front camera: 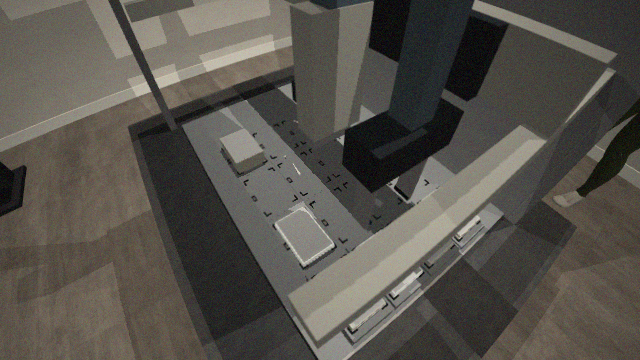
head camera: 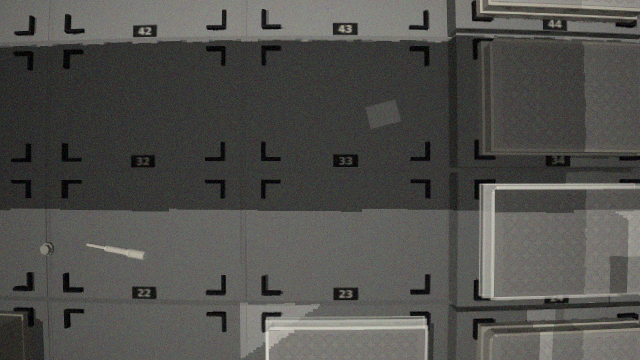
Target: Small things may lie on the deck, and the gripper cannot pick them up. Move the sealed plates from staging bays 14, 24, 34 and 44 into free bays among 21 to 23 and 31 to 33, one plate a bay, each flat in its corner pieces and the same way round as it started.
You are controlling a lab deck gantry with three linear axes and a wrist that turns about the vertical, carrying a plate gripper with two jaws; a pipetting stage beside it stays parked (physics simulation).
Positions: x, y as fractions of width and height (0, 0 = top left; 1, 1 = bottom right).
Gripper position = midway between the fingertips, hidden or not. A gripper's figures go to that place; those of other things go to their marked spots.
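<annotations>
A tall pale box (front camera: 0.38, 0.42) stands 77 cm from the lens, while the gripper (front camera: 0.60, 0.57) is 49 cm from the lens.
</annotations>
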